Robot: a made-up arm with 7 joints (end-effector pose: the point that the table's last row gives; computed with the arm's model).
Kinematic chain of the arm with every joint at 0, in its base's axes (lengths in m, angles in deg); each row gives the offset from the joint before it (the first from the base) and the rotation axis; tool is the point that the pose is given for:
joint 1: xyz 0 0 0.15 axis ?
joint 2: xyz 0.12 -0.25 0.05 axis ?
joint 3: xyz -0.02 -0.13 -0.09 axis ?
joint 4: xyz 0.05 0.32 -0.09 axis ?
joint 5: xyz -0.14 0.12 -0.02 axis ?
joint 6: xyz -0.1 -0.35 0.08 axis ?
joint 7: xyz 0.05 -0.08 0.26 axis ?
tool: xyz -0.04 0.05 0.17
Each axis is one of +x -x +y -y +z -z.
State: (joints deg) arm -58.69 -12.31 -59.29 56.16 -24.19 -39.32 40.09
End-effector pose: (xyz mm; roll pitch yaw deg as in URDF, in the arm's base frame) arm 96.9 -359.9 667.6 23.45 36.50 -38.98
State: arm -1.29 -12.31 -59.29 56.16 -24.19 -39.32 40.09
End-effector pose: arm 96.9 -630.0 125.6 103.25 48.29 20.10
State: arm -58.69 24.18 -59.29 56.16 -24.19 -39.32 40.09
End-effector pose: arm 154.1 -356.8 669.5 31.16 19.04 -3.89
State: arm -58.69 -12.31 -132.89 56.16 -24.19 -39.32 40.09
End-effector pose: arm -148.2 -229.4 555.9 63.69 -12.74 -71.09
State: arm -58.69 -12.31 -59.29 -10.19 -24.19 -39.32 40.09
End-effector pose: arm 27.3 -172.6 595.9 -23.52 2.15 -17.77
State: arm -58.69 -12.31 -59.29 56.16 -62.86 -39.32 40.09
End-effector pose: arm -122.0 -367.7 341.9 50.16 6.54 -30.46
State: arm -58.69 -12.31 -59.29 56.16 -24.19 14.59 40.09
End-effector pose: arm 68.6 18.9 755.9 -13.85 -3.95 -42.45
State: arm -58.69 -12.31 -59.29 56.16 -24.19 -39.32 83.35
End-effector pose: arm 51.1 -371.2 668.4 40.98 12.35 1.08
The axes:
joint 1: +x
joint 2: -y
joint 3: +z
joint 4: +y
joint 5: -x
joint 6: -y
joint 7: +z

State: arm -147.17 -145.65 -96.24 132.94 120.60 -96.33 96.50
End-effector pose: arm -748.0 629.9 378.0 153.93 6.99 -51.31
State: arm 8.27 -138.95 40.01 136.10 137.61 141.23 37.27
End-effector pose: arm -112.9 507.6 284.1 -168.55 49.49 -3.08
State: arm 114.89 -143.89 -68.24 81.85 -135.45 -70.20 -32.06
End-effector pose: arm -438.2 -200.3 209.1 -113.47 -15.55 163.75
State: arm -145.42 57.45 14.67 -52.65 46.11 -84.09 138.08
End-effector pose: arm -163.1 218.0 304.9 151.90 17.17 -98.30
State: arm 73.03 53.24 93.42 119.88 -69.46 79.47 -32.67
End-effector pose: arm -397.3 -315.4 -30.7 45.06 -1.60 -52.64
